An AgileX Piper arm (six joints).
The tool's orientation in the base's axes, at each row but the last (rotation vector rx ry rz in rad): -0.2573 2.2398 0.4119; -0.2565 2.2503 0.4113; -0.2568 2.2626 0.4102; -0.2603 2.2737 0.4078; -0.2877 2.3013 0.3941; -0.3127 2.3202 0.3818; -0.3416 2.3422 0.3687; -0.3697 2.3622 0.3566; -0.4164 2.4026 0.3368; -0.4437 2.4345 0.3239; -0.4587 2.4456 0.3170; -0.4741 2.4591 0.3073
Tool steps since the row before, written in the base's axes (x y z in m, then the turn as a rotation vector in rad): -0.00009 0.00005 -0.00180 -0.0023 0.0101 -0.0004; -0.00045 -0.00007 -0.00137 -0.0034 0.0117 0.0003; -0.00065 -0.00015 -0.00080 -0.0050 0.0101 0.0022; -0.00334 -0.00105 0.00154 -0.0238 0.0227 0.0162; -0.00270 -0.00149 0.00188 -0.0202 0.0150 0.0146; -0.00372 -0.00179 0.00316 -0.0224 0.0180 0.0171; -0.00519 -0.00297 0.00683 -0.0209 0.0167 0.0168; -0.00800 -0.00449 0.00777 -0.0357 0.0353 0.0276; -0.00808 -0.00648 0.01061 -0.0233 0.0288 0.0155; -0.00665 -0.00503 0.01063 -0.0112 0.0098 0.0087; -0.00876 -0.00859 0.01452 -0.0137 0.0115 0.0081; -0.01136 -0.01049 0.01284 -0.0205 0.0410 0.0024
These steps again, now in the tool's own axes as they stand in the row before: 0.00144 -0.00030 0.00105 0.0013 0.0100 0.0024; 0.00134 -0.00021 0.00050 0.0014 0.0120 0.0018; 0.00104 -0.00010 0.00000 0.0011 0.0114 -0.0010; 0.00113 0.00039 -0.00363 0.0024 0.0318 -0.0180; 0.00059 -0.00015 -0.00356 0.0018 0.0232 -0.0174; 0.00049 0.00015 -0.00517 0.0012 0.0272 -0.0194; -0.00076 0.00018 -0.00904 0.0005 0.0254 -0.0187; 0.00106 -0.00009 -0.01197 0.0005 0.0495 -0.0289; 0.00027 -0.00148 -0.01475 0.0008 0.0373 -0.0150; -0.00057 -0.00072 -0.01348 0.0005 0.0144 -0.0095; -0.00033 -0.00269 -0.01882 0.0024 0.0168 -0.0098; 0.00349 -0.00359 -0.01947 0.0032 0.0458 0.0007
